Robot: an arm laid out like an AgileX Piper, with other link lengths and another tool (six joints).
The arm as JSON. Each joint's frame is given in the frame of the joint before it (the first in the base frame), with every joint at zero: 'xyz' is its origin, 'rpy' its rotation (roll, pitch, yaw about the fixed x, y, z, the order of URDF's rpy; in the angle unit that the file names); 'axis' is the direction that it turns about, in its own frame. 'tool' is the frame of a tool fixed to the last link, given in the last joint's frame.
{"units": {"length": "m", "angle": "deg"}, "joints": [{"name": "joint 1", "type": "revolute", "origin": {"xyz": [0.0, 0.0, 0.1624], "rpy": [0.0, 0.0, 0.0]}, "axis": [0.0, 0.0, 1.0]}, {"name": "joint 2", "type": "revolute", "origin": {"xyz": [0.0, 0.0, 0.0], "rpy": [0.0, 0.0, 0.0]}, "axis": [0.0, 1.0, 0.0]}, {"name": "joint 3", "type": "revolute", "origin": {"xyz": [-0.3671, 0.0, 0.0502], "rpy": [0.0, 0.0, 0.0]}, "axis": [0.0, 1.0, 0.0]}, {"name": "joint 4", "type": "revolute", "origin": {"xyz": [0.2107, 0.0, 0.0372], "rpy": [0.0, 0.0, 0.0]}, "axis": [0.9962, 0.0, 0.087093]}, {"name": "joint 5", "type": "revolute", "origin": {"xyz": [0.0, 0.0, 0.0], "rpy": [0.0, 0.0, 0.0]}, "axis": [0.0, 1.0, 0.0]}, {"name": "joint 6", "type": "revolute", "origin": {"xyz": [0.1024, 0.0, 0.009], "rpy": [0.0, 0.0, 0.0]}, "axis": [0.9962, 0.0, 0.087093]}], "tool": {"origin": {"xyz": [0.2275, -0.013, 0.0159], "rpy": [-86.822, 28.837, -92.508]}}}
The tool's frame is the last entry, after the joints.
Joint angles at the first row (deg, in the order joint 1, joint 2, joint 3, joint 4, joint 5, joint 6):
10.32 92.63 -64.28 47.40 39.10 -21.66
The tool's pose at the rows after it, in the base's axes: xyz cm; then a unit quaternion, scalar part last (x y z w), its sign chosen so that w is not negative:
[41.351, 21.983, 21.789, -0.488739, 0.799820, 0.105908, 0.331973]
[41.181, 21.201, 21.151, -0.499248, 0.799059, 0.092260, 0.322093]
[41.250, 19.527, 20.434, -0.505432, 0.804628, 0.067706, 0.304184]
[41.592, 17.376, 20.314, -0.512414, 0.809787, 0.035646, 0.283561]
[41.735, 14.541, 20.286, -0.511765, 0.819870, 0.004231, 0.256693]
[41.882, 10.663, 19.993, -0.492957, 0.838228, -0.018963, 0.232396]
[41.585, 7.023, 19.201, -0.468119, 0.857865, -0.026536, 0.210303]
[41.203, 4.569, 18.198, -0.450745, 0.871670, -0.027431, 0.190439]
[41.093, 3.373, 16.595, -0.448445, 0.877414, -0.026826, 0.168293]
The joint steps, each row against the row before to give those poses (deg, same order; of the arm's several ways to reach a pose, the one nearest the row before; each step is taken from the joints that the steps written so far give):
0.00 0.00 0.00 -0.59 0.00 0.00
0.00 0.00 -0.01 -2.81 0.05 0.76
0.00 0.00 -0.96 -6.20 0.33 4.15
0.00 0.00 -2.71 -8.30 1.88 5.87
-0.66 0.00 -3.03 -8.10 3.38 5.91
-3.11 0.04 -1.54 -4.72 2.81 3.04
-4.32 0.36 -0.15 -1.49 2.05 0.42
-3.08 0.88 0.00 -0.79 1.35 0.01
-1.00 2.01 0.00 -1.14 0.34 -0.01

